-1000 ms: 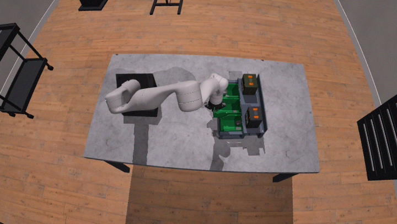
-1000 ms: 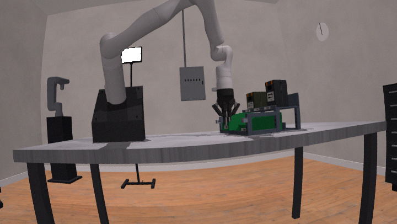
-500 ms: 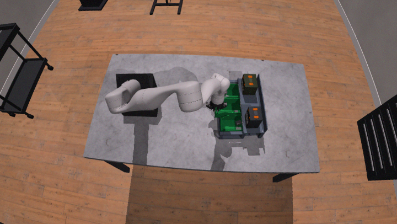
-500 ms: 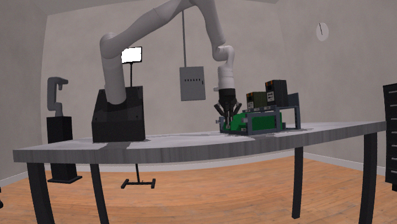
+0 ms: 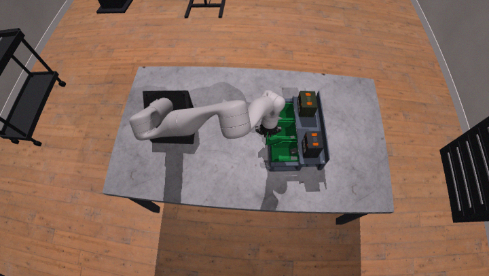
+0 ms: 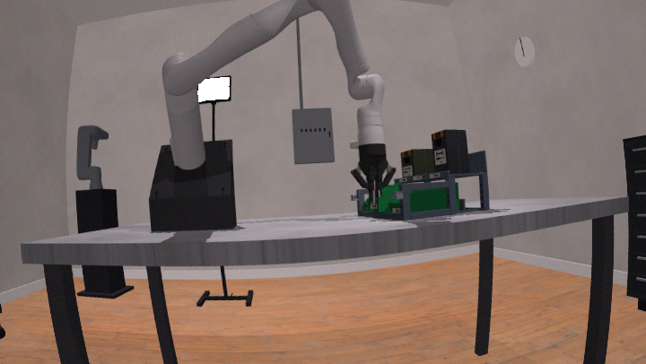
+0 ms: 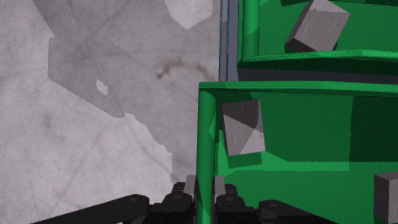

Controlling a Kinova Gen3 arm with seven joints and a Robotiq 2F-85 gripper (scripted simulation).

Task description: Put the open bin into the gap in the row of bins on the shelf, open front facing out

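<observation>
My gripper is now 4 cm to the right of the grey part, 3 cm above it and 1 cm short of it. From my hand the other things lie so: grey shelf: 13 cm ahead, 4 cm to the left, 1 cm above.
</observation>
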